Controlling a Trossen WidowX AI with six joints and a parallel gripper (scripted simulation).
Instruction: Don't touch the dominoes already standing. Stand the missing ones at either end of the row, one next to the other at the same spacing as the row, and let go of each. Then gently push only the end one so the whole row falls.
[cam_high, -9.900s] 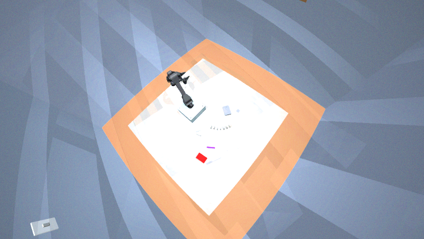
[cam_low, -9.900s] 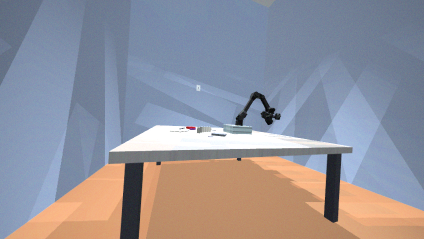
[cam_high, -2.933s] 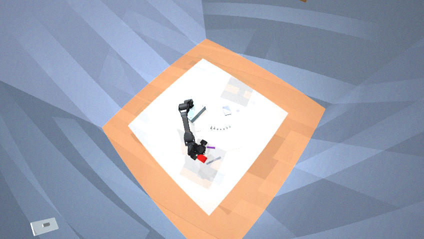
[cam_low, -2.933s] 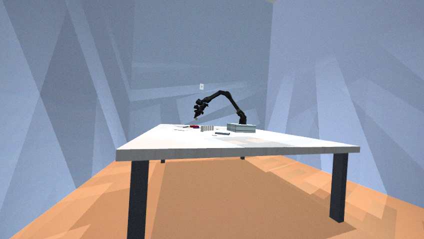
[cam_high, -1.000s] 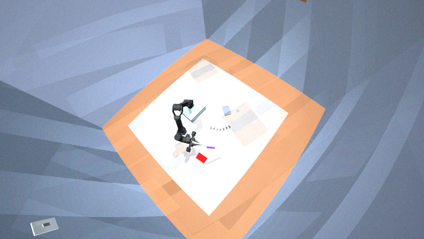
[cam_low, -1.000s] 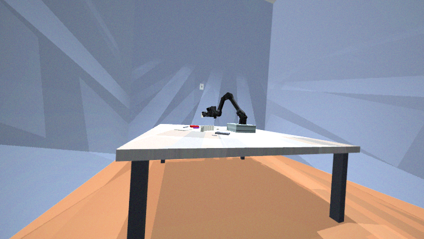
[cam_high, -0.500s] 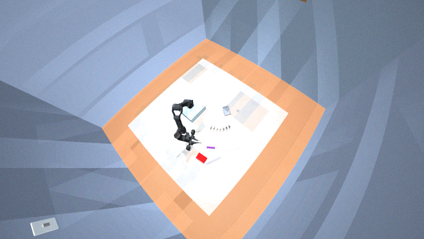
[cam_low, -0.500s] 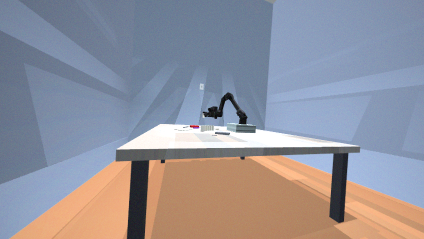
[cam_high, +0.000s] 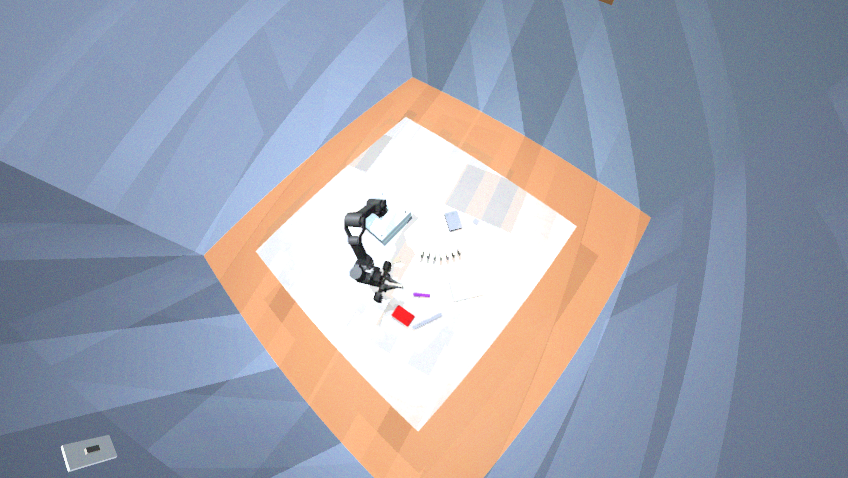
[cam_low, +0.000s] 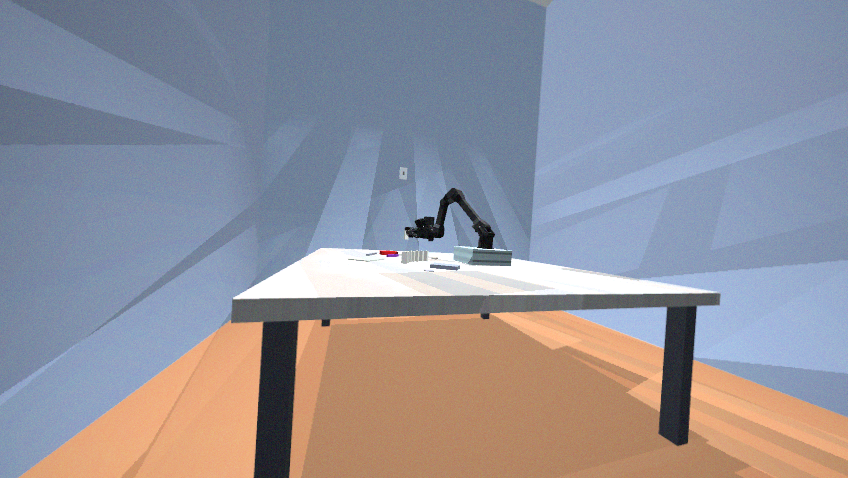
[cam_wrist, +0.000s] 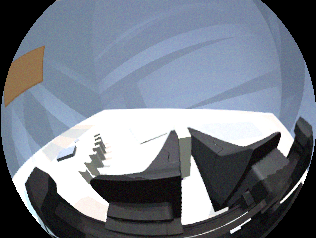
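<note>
The red block is 130 mm below my gripper tip, 90 mm to the right of it and 70 mm ahead of it. From my gripper tip the other things lie so: grey pen (170 mm ahead, 130 mm below, 40 mm to the right); purple stick (130 mm below, 70 mm ahead, 40 mm to the left); flat grey slab (450 mm to the left, 130 mm below, 50 mm behind).
</note>
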